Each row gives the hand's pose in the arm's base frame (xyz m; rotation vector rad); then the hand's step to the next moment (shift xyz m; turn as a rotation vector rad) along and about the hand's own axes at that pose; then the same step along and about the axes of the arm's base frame.
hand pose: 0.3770 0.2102 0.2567 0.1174 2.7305 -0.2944
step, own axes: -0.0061 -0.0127 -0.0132 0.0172 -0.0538 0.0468
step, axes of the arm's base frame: -0.0008 -0.0097 0.0167 -0.0050 -0.0621 -0.0388
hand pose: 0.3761 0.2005 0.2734 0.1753 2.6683 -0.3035
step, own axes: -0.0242 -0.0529 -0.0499 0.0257 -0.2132 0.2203
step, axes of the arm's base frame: -0.0083 -0.0410 0.0642 0.0324 -0.2575 -0.1652
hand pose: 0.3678 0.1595 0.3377 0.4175 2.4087 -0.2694
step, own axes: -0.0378 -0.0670 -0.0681 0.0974 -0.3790 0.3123
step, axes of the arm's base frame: -0.0368 -0.0504 0.0816 -0.0262 -0.4224 -0.2675
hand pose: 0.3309 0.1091 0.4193 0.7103 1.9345 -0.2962
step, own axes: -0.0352 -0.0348 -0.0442 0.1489 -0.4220 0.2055
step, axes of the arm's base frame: -0.0423 -0.0181 0.0479 -0.1469 -0.3859 -0.2683
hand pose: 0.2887 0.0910 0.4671 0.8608 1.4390 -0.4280
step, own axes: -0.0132 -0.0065 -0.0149 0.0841 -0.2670 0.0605
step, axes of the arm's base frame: -0.0165 0.0036 0.0124 -0.1414 -0.1958 -0.1538
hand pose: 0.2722 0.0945 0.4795 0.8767 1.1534 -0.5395
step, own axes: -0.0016 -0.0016 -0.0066 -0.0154 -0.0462 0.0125
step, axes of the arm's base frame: -0.0054 0.0044 0.0001 -0.0335 -0.0375 0.0018
